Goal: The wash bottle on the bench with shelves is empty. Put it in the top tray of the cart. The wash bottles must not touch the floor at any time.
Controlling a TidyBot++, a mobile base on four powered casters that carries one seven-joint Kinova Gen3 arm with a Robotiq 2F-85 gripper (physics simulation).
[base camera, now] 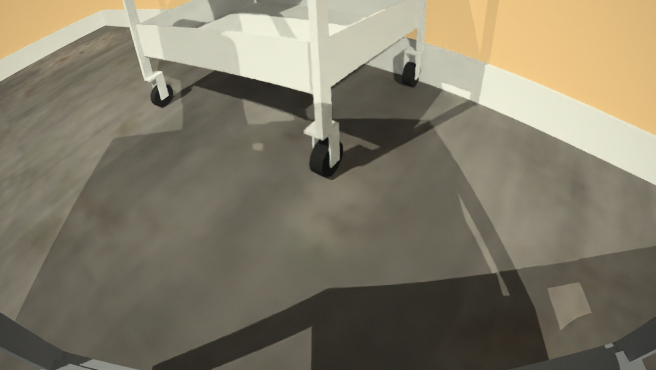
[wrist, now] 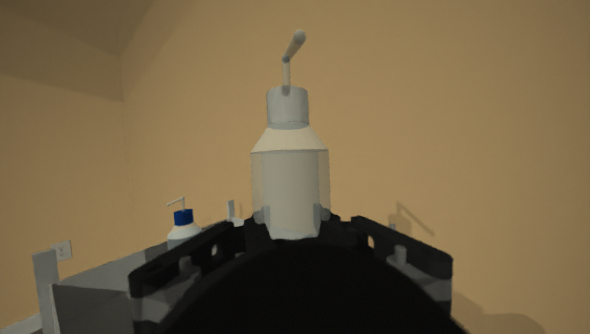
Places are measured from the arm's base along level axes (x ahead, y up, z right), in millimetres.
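Where they show: gripper, fingertip midpoint: (wrist: pixel 291 214).
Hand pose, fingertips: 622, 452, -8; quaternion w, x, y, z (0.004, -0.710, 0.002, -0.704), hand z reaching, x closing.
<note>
Each offset is from my fingertips to the top centre of the thing, as dx, dy, dz. "pt": to the spot under its first point.
A translucent white wash bottle with a grey cap and bent spout @(pt -65, +46, -1) (wrist: pixel 288 175) stands upright between the fingers of my gripper (wrist: pixel 291 214) in the wrist view. My gripper is shut on its lower body. The white cart (base camera: pixel 275 60) (wrist: pixel 90 267) stands ahead in the base view, where its lower tray, posts and casters show. In the wrist view its top tray wall and a corner post show at the lower left, behind and beside my gripper. The gripper hides much of the top tray. The bench with shelves does not show.
A second wash bottle with a blue cap @(+177, -12, -227) (wrist: pixel 184 227) stands in the cart's top tray, left of the held bottle in the wrist view. The orange wall (base camera: pixel 575 55) (wrist: pixel 475 125) with a white baseboard (base camera: pixel 565 117) runs behind and to the right of the cart. A wall outlet @(+832, -391, -1392) (wrist: pixel 63 251) is at the left.
</note>
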